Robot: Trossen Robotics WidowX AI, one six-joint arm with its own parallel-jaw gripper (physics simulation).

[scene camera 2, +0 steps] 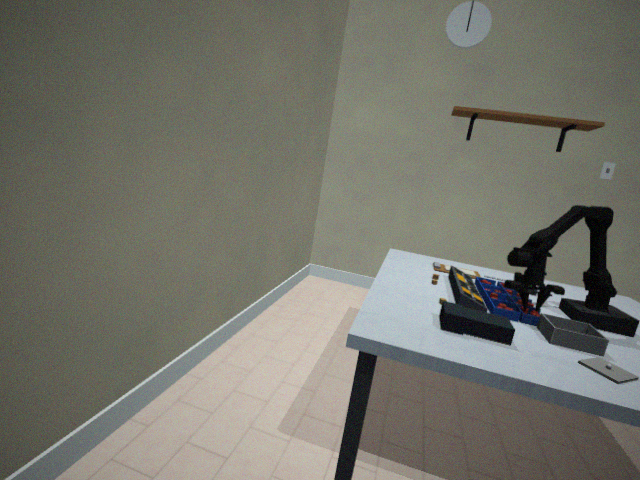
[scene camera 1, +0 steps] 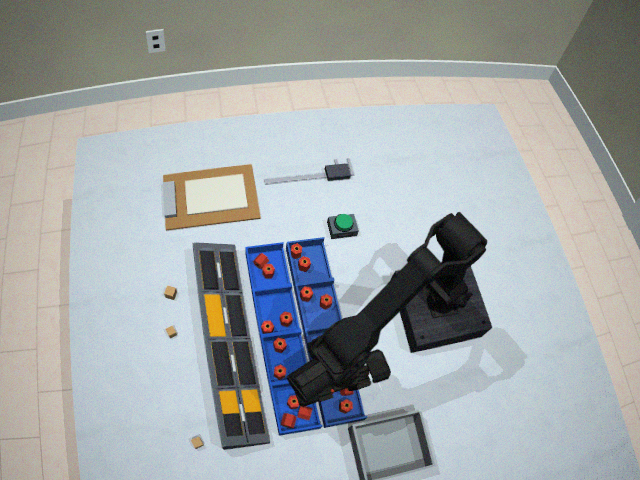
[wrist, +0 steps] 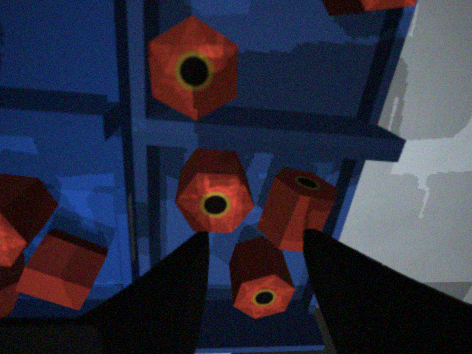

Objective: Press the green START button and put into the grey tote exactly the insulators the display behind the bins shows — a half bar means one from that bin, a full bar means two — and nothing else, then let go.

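Note:
My gripper point(scene camera 2: 532, 310) point(wrist: 256, 241) is open and empty, low over the end bin nearest the tote in the robot-side row. That bin holds three red insulators: one upright point(wrist: 215, 202) by the left fingertip, one tilted point(wrist: 297, 212) by the right, one point(wrist: 262, 280) between and below them. The arm partly hides them in scene camera 1. The display point(scene camera 1: 232, 338) shows a full left bar in its second panel and two half bars in the panel at the tote end; its other bars are dark. The grey tote point(scene camera 1: 423, 439) point(scene camera 2: 571, 338) shows no insulators inside. The green button point(scene camera 1: 344, 222) sits on its box.
Blue bin dividers point(wrist: 300, 135) stand close to the fingers. Other insulators lie in the far row point(scene camera 1: 256, 289). A clipboard point(scene camera 1: 253, 191), calipers point(scene camera 1: 337, 171) and wooden cubes point(scene camera 1: 170, 292) lie around. A black box point(scene camera 2: 475, 324) and a flat plate point(scene camera 2: 599, 367) are near the table edge.

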